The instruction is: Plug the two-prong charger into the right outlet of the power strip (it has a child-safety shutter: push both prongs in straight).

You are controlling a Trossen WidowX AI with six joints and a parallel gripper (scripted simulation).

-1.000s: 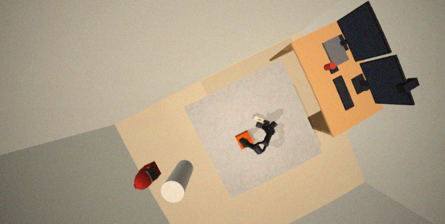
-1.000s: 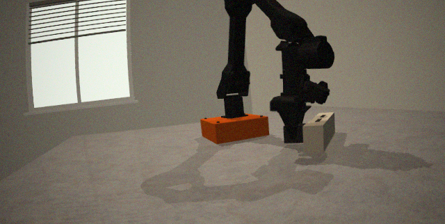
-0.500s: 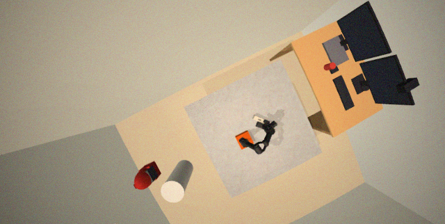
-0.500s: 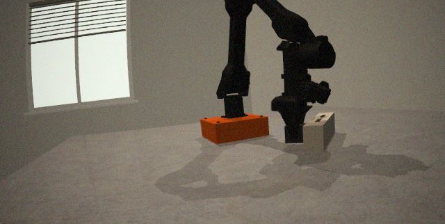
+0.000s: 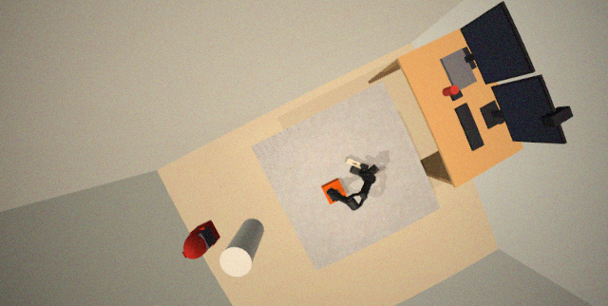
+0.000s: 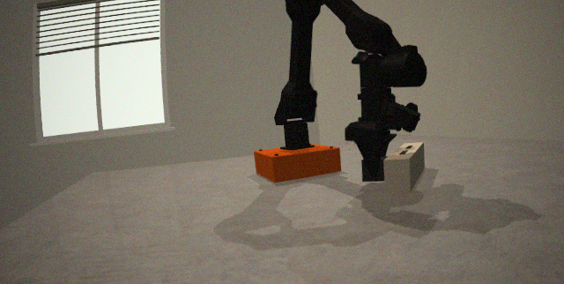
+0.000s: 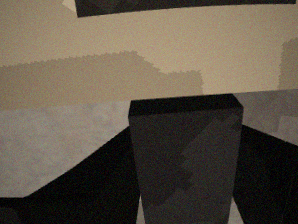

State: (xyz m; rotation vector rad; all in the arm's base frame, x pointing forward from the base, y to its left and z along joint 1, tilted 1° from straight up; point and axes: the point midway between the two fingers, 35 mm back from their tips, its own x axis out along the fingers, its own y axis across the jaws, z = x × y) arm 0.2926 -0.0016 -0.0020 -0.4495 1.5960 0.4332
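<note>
Now: gripper tip 1 cm to the right of the black two-prong charger, 1 cm below it and 1 cm short of it.
</note>
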